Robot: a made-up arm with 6 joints. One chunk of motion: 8 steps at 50 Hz.
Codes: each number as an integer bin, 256 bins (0 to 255) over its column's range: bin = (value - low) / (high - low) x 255, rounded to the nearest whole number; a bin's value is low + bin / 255 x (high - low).
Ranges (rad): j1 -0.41..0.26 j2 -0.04..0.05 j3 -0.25..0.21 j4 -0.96..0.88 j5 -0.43..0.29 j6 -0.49..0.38
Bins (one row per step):
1: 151 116 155 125 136 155
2: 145 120 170 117 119 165
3: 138 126 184 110 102 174
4: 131 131 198 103 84 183
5: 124 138 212 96 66 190
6: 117 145 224 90 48 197
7: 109 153 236 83 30 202
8: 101 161 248 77 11 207
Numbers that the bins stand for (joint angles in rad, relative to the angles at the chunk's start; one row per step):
1: -0.0133 0.0009 0.0296 -0.0580 -0.0460 0.0388
2: -0.0290 0.0024 0.0567 -0.1158 -0.0940 0.0729
3: -0.0474 0.0045 0.0819 -0.1663 -0.1420 0.1036
4: -0.0658 0.0062 0.1072 -0.2168 -0.1928 0.1344
5: -0.0842 0.0087 0.1324 -0.2673 -0.2436 0.1582
6: -0.1026 0.0112 0.1541 -0.3106 -0.2945 0.1821
7: -0.1236 0.0140 0.1757 -0.3611 -0.3453 0.1992
8: -0.1446 0.0168 0.1974 -0.4044 -0.3989 0.2162

